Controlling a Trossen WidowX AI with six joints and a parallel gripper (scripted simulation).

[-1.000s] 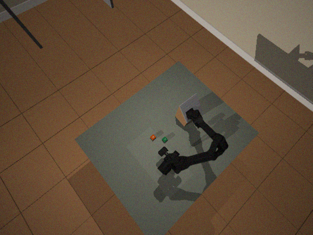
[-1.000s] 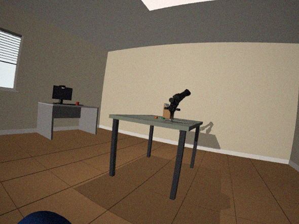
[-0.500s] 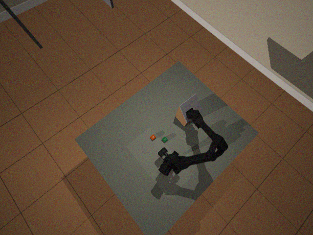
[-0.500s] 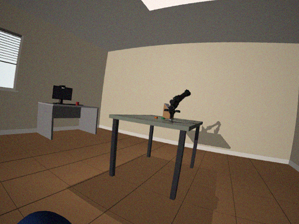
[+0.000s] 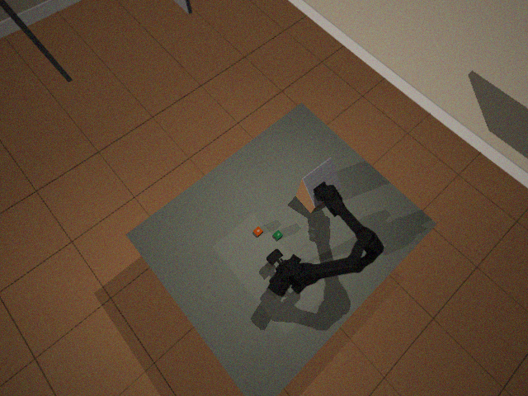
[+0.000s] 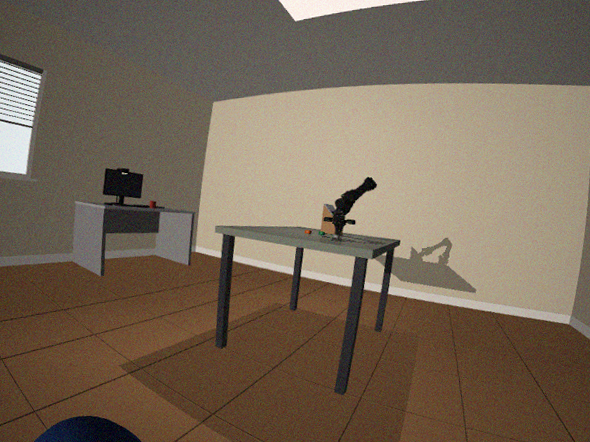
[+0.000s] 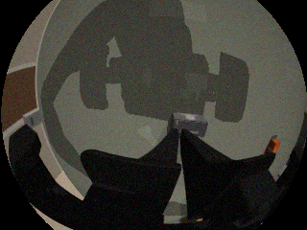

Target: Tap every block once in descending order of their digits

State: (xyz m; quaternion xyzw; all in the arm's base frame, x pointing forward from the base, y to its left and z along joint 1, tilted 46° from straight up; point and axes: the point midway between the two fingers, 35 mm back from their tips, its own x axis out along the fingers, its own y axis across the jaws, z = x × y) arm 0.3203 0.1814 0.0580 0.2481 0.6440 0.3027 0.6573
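Now: the grey block 1 cm to the right of my gripper tip and 1 cm below it. From my gripper tip the other things lie so: orange block (21 cm to the right, 2 cm behind, 1 cm below); then green block (15 cm to the right, 8 cm behind, 1 cm below).
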